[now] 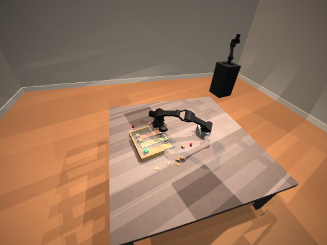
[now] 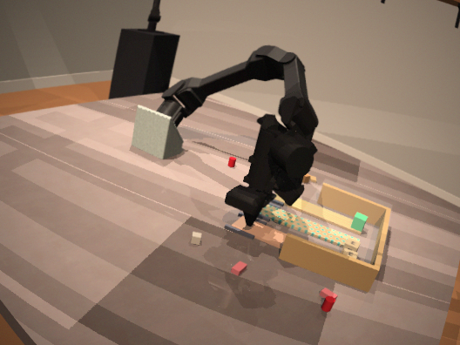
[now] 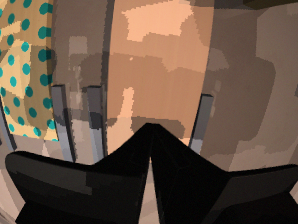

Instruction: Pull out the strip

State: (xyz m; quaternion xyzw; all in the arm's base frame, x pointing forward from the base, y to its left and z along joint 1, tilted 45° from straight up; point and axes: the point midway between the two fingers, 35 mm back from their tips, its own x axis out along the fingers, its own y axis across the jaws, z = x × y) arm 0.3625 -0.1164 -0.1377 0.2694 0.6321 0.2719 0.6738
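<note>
My gripper tip is 50 mm past the cream cube and 130 mm to the left of it.
</note>
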